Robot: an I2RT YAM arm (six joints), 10 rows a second.
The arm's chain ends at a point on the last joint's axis. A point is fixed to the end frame.
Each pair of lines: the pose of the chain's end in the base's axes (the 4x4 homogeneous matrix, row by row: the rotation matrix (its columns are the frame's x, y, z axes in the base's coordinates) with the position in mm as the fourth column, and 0 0 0 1 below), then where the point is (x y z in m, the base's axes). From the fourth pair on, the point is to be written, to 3 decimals.
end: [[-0.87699 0.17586 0.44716 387.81], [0.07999 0.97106 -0.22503 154.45], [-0.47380 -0.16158 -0.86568 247.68], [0 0 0 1]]
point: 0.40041 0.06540 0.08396
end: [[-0.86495 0.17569 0.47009 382.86], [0.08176 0.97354 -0.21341 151.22], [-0.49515 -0.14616 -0.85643 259.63], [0 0 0 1]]
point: 0.40002 0.06408 0.09530
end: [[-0.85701 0.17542 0.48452 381.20], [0.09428 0.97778 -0.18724 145.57], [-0.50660 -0.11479 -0.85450 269.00], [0 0 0 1]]
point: 0.40126 0.06331 0.10250
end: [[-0.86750 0.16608 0.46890 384.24], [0.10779 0.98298 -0.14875 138.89], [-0.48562 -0.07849 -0.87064 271.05], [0 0 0 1]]
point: 0.402 0.064 0.101
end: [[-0.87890 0.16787 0.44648 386.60], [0.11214 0.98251 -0.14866 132.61], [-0.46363 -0.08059 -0.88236 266.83], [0 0 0 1]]
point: 0.399 0.058 0.096
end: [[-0.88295 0.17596 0.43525 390.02], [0.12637 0.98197 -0.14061 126.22], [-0.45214 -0.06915 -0.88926 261.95], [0 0 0 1]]
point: 0.400 0.053 0.090
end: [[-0.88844 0.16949 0.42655 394.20], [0.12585 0.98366 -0.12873 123.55], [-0.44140 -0.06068 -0.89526 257.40], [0 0 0 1]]
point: 0.403 0.053 0.085
